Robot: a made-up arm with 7 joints.
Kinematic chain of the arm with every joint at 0, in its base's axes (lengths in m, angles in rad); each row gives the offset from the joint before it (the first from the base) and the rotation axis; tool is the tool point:
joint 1: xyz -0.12 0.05 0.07 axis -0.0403 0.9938 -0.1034
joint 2: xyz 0 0.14 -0.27 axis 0.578 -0.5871 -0.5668
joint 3: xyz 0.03 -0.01 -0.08 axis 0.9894 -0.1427 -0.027
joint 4: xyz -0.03 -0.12 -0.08 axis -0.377 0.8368 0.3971
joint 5: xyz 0 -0.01 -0.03 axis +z
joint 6: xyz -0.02 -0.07 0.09 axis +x
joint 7: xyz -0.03 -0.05 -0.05 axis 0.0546 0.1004 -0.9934
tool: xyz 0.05 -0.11 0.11
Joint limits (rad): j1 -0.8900..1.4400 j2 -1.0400..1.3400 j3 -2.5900..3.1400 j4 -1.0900..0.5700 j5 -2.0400..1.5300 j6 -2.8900..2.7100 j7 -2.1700..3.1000
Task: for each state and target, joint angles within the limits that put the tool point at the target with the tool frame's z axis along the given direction. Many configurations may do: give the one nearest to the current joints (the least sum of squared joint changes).
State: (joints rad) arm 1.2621 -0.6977 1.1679 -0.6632 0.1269 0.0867 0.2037
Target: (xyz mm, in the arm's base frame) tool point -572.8 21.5 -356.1 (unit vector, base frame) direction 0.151 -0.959 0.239
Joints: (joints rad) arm 0.9909 -0.3880 1.4185 -0.1541 0.7372 0.0719 -0.2771
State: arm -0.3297 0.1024 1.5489 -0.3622 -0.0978 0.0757 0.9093
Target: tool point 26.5 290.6 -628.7 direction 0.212 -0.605 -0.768
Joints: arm -0.3593 -0.1382 1.5141 -0.2378 0.0588 0.8537 1.0946
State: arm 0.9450 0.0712 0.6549 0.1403 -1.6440 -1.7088 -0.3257
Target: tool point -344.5 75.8 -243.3 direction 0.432 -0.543 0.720
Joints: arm 0.1217 0.3995 0.1308 -0.2177 -1.6380 -0.8732 -0.1481
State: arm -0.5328 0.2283 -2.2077 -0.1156 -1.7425 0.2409 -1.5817
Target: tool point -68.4 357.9 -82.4 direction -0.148 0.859 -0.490
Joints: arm -0.7116 0.2064 -2.2489 -0.1035 -1.2088 0.5102 -1.4753
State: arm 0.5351 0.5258 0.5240 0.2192 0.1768 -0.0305 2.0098
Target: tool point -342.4 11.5 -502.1 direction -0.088 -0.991 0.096
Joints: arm 0.2327 0.4776 0.6067 0.1629 0.2246 0.5263 2.0890
